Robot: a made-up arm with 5 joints.
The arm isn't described. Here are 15 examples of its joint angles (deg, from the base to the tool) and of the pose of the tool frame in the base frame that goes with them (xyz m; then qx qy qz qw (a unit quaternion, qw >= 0)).
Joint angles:
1: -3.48 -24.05 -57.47 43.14 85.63
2: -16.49 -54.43 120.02 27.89 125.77
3: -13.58 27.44 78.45 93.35 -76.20
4: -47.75 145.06 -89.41 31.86 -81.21
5: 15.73 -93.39 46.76 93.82 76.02
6: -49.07 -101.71 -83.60 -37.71 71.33
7: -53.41 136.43 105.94 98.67 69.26
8: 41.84 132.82 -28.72 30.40 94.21
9: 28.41 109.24 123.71 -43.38 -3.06
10: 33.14 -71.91 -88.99 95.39 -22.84
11: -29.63 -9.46 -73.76 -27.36 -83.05
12: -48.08 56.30 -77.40 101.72 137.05
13: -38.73 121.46 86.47 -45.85 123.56
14: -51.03 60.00 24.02 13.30 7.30
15: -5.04 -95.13 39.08 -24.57 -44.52
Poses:
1: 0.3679 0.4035 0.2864 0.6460 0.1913 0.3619 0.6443
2: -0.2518 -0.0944 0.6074 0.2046 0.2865 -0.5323 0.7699
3: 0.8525 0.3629 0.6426 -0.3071 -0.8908 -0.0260 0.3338
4: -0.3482 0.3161 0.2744 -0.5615 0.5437 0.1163 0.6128
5: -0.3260 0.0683 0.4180 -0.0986 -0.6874 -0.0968 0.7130
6: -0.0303 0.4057 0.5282 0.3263 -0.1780 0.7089 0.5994
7: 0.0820 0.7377 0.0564 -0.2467 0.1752 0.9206 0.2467
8: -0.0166 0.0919 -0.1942 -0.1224 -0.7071 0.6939 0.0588
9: 0.8818 0.5670 -0.1704 0.8491 0.0398 -0.2741 0.4498
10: 0.3044 0.3250 0.4279 0.7265 -0.3743 -0.3002 0.4920
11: 0.1110 0.5816 0.2777 0.1778 -0.0319 -0.2003 0.9629
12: 0.4257 0.2136 0.1631 0.9409 0.1833 0.2526 0.1314
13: 0.6577 0.3550 0.2405 -0.6302 0.5981 -0.4883 0.0817
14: 0.3187 -0.0593 -0.0226 -0.2759 0.4594 0.1781 0.8253
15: -0.0038 -0.1548 -0.2325 -0.2165 -0.1790 -0.7405 0.6106
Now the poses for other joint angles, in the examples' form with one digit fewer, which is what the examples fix.
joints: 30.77 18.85 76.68 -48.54 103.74
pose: 0.099 0.389 0.462 -0.075 0.417 -0.874 0.238
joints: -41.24 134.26 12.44 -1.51 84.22
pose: 0.237 0.068 0.131 0.423 -0.891 -0.015 0.164
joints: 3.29 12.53 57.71 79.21 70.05
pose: 0.629 0.204 0.434 -0.366 0.151 0.030 0.918
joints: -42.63 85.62 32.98 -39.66 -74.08
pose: 0.483 -0.259 0.220 -0.639 0.042 0.597 0.484
